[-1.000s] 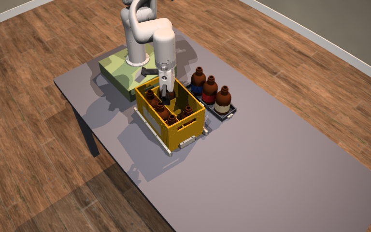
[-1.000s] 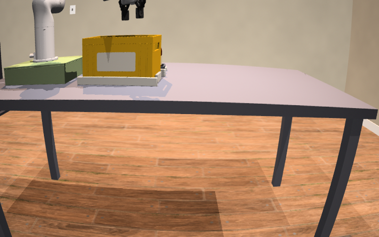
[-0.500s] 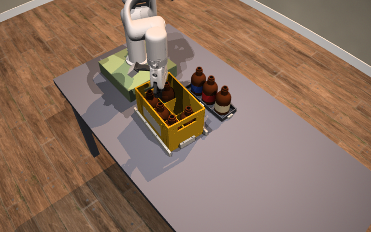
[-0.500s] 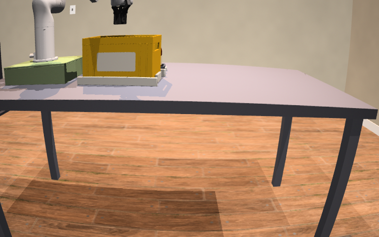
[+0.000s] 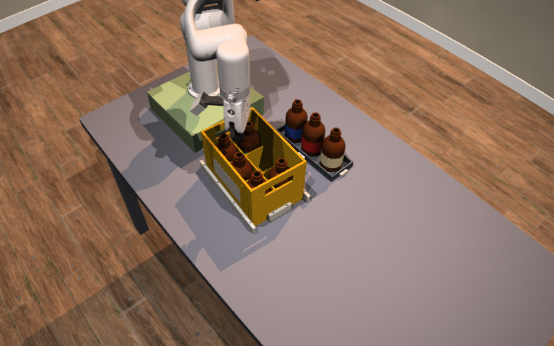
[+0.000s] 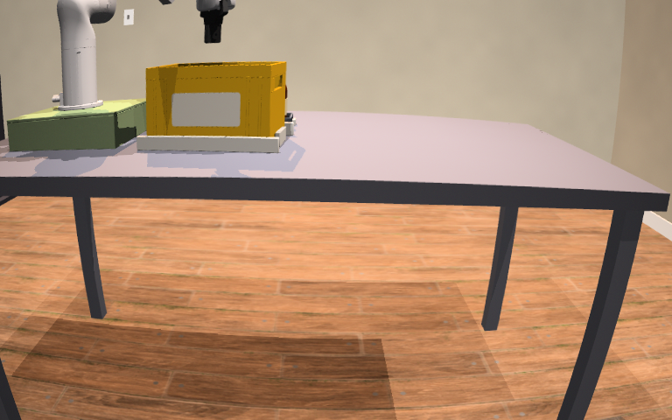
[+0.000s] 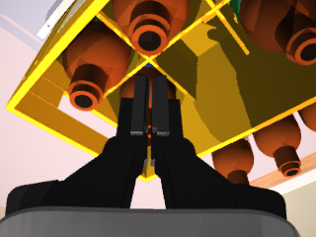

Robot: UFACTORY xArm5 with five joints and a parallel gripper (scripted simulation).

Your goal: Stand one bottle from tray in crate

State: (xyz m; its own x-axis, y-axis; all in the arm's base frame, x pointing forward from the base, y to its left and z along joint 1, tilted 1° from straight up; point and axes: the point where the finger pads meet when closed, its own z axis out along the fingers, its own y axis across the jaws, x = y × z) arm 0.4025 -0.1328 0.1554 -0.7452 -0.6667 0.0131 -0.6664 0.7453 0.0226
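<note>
Right now my hand is 1 cm short of the dark tray, 29 cm to the right of it and 23 cm above it. Also, from my hand: yellow crate: 4 cm to the left, 16 cm below.
</note>
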